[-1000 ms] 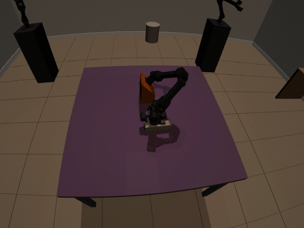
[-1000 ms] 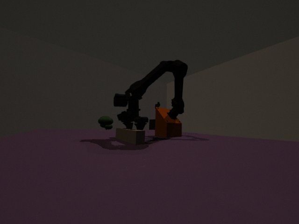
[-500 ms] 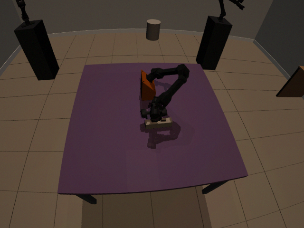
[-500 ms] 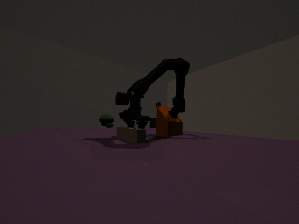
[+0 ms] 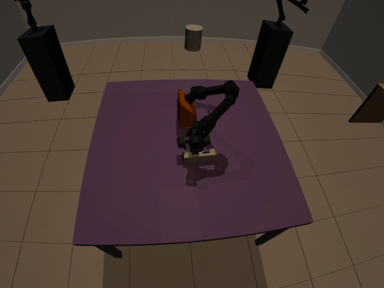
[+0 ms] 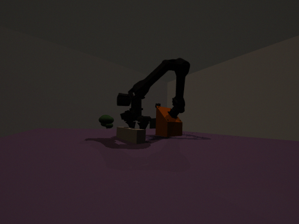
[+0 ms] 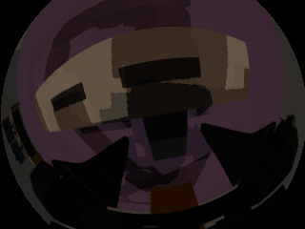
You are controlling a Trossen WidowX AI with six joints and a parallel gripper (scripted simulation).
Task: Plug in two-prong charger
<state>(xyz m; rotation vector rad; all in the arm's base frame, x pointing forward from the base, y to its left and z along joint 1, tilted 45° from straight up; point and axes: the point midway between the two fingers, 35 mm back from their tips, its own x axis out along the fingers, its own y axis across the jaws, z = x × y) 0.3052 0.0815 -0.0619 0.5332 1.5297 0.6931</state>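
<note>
My gripper tip is 3 cm short of the dark two-prong charger and 1 cm below it.
</note>
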